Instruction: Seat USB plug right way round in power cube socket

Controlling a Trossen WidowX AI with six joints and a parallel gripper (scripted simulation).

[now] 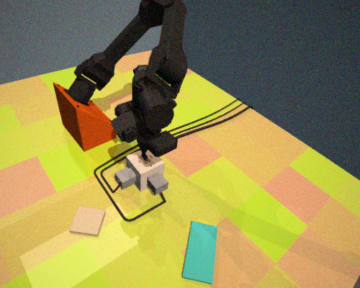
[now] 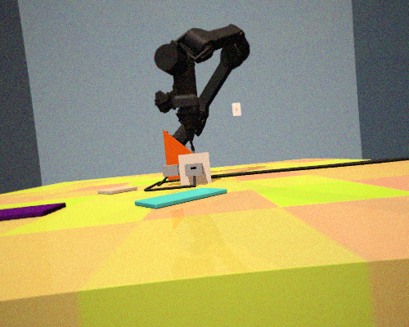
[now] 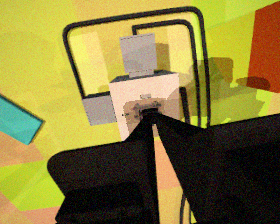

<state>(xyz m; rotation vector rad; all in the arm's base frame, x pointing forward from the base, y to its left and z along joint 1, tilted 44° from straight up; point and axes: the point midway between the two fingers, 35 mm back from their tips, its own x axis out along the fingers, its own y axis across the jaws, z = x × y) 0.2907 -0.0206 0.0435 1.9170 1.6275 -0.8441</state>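
The USB socket lies 40 mm below my gripper tip and 10 mm to the left of it. From my gripper tip the other things lie so: beige tile (190 mm to the right, 110 mm below, 10 mm ahead); USB plug (20 mm below); teal slab (260 mm ahead, 110 mm below, 50 mm to the right).
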